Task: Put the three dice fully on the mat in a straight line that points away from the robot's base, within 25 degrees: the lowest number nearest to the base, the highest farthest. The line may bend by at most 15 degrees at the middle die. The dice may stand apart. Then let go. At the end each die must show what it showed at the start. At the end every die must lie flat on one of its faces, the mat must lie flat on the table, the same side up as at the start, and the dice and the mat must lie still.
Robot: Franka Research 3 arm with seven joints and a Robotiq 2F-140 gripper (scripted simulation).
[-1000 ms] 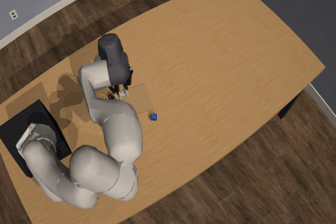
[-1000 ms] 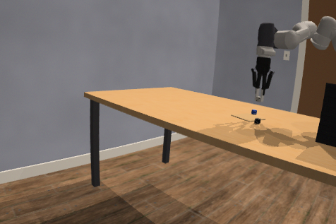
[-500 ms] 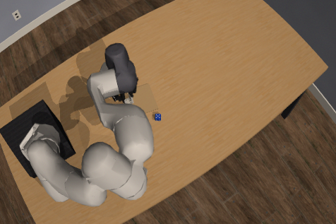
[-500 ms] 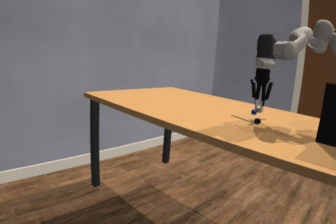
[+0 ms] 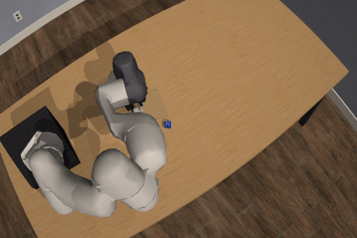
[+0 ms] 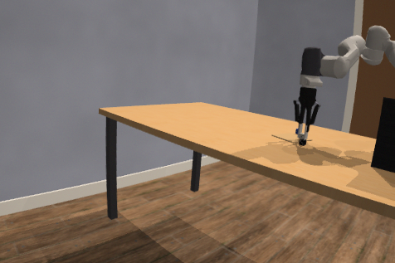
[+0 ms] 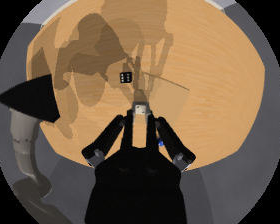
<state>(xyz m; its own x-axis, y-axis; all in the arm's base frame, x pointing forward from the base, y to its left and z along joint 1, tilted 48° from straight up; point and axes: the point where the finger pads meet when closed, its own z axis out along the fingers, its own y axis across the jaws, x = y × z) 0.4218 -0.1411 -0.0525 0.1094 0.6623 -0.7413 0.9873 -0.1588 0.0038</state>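
Now: hand 2 cm above the white die. From my hand the other things lie so: thin tan mat (5 cm ahead, 4 cm below); then black die (8 cm to the left, 3 cm below, 3 cm behind); then blue die (13 cm to the right, 6 cm ahead, 3 cm below).
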